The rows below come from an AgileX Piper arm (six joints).
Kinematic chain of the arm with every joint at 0, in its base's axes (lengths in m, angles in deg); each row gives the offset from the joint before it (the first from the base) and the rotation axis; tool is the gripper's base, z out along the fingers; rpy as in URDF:
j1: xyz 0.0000 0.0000 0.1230 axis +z
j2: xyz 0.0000 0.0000 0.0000 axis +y
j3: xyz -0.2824 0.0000 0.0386 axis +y
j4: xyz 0.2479 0.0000 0.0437 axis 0.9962 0 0.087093
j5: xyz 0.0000 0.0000 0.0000 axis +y
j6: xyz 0.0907 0.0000 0.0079 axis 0.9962 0 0.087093
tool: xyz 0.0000 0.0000 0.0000 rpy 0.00 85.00 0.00
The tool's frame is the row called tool.
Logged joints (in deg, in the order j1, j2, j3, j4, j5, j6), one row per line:
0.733 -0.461 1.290 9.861 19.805 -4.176
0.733 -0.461 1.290 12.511 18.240 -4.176
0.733 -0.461 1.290 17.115 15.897 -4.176
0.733 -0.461 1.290 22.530 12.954 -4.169
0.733 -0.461 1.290 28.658 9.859 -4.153
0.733 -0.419 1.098 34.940 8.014 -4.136
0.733 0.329 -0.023 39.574 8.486 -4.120
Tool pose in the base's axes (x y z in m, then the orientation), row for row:
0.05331 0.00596 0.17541 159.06 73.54 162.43
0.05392 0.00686 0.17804 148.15 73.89 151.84
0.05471 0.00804 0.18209 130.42 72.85 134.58
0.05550 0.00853 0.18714 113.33 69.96 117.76
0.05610 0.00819 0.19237 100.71 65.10 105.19
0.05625 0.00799 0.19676 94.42 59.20 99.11
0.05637 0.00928 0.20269 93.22 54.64 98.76
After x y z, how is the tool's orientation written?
As angles about the fixed x, y, z axes (roll, pitch, yaw), in degrees.
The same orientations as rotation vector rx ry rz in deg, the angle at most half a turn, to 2 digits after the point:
1.70 105.44 7.16
3.57 103.75 9.52
6.88 101.13 13.54
10.98 97.76 18.00
15.79 94.04 22.80
20.57 91.21 27.80
23.56 90.49 32.03

